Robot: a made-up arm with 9 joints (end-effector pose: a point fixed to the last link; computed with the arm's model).
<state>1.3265 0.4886 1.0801 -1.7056 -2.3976 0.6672 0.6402 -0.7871 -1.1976</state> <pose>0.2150 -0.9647 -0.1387 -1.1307 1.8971 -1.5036</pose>
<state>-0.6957 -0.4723 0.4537 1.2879 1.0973 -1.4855 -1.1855 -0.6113 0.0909</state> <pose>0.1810 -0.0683 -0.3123 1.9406 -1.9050 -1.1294</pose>
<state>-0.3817 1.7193 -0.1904 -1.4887 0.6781 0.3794 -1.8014 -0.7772 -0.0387</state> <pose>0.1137 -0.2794 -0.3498 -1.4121 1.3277 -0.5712</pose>
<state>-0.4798 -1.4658 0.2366 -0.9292 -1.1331 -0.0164 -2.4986 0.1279 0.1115</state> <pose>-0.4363 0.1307 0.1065 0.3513 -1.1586 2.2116</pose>
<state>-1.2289 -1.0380 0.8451 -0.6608 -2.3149 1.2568 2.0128 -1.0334 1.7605</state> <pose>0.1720 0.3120 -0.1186 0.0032 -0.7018 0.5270</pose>
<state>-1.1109 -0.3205 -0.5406 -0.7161 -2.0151 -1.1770 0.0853 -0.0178 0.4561</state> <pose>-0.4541 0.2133 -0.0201 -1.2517 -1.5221 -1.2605</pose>
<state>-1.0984 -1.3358 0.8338 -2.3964 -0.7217 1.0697 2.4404 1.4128 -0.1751</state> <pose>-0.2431 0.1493 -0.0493 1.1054 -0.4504 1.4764</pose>
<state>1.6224 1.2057 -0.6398 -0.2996 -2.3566 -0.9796 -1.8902 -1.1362 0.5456</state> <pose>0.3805 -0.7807 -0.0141 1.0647 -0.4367 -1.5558</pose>
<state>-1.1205 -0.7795 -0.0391 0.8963 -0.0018 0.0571 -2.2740 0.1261 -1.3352</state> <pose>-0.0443 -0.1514 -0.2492 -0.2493 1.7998 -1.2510</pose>
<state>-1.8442 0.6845 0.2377 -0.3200 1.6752 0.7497 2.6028 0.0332 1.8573</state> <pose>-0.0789 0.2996 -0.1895 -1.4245 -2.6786 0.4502</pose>
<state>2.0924 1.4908 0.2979 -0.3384 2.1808 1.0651 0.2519 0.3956 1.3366</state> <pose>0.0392 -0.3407 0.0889 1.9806 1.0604 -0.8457</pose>
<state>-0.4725 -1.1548 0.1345 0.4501 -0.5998 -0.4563 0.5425 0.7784 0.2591</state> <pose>0.1797 0.4242 -0.1601 -0.8617 0.1280 -0.5447</pose>
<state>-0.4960 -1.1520 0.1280 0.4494 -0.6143 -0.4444 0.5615 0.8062 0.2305</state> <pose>0.1684 0.4257 -0.1568 -0.8262 0.1492 -0.5219</pose>
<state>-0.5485 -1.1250 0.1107 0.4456 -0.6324 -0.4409 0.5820 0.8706 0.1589</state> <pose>0.1397 0.4255 -0.1365 -0.7126 0.1725 -0.4726</pose>
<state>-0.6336 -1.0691 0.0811 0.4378 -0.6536 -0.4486 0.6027 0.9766 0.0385</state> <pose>0.0918 0.4151 -0.1020 -0.5126 0.2095 -0.3906</pose>
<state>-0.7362 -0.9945 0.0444 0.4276 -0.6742 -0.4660 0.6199 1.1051 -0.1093</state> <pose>0.0357 0.3879 -0.0699 -0.2687 0.2719 -0.2862</pose>
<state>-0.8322 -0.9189 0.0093 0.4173 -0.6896 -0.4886 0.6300 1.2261 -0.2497</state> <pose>-0.0131 0.3521 -0.0539 -0.0440 0.3527 -0.1826</pose>
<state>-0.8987 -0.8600 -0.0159 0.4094 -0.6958 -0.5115 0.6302 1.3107 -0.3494</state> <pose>-0.0451 0.3233 -0.0509 0.1130 0.4202 -0.1051</pose>
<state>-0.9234 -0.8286 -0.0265 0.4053 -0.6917 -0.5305 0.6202 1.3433 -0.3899</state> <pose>-0.0576 0.3104 -0.0494 0.1844 0.4415 -0.0687</pose>
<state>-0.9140 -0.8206 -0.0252 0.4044 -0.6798 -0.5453 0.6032 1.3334 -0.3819</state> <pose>-0.0556 0.3107 -0.0442 0.1902 0.4172 -0.0676</pose>
